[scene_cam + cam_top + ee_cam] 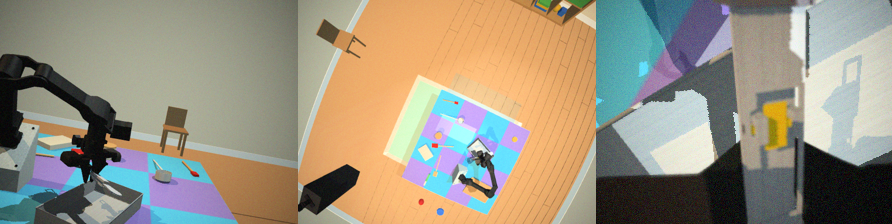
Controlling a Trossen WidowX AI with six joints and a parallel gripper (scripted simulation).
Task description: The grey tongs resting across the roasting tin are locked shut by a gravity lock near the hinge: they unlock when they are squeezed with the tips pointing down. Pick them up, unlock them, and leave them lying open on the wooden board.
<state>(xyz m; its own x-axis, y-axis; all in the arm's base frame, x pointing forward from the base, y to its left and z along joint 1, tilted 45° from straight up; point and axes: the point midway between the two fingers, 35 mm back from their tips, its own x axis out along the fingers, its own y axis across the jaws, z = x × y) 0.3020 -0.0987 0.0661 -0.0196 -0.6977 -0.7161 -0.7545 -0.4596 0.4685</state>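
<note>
My gripper tip is 2 cm past the yellow lock piece, 2 cm to the right of it and 4 cm below it. From my gripper tip the other things lie so: lidded canister (1 cm ahead, 55 cm to the left, 6 cm below); then wooden board (46 cm behind, 24 cm to the right, 9 cm below); then roasting tin (4 cm ahead, 2 cm to the right, 7 cm below).
</note>
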